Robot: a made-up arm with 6 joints.
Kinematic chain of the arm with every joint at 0, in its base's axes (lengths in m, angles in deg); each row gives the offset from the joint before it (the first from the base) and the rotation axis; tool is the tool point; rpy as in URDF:
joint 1: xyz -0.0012 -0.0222 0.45 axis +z
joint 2: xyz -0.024 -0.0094 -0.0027 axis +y
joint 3: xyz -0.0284 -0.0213 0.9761 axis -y
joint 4: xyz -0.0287 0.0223 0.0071 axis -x
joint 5: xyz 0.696 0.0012 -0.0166 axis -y
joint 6: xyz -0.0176 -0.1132 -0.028 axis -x
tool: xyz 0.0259 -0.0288 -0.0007 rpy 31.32 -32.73 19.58
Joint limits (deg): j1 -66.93..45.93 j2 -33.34..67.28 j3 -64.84..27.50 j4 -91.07..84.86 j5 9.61..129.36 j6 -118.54..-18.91
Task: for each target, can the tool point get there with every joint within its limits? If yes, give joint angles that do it. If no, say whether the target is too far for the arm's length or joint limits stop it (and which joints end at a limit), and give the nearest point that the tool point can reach.
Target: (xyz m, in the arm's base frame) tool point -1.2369 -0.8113 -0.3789
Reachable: no: joint limits stop it (at a limit: joint 1, joint 2) | nearest point 0.0749 -0.5831 0.2206 | short by 1.460 m
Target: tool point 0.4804 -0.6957 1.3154
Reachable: yes | joints -46.15 10.35 -2.45 56.03 27.07 -102.05
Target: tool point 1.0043 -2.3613 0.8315
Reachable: no: too far | nearest point 0.5866 -1.3896 0.6734 | short by 1.069 m
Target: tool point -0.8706 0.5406 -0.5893
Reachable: no: joint limits stop it (at a limit: joint 1, joint 2, joint 4) | nearest point 0.2687 0.3267 0.2736 | short by 1.445 m
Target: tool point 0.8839 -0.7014 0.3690
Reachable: yes | joints -32.82 56.37 1.13 -43.87 86.96 -60.83
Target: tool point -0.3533 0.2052 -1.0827
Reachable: no: joint limits stop it (at a limit: joint 1, joint 2, joint 4) | nearest point 0.3590 0.3863 0.1945 | short by 1.474 m
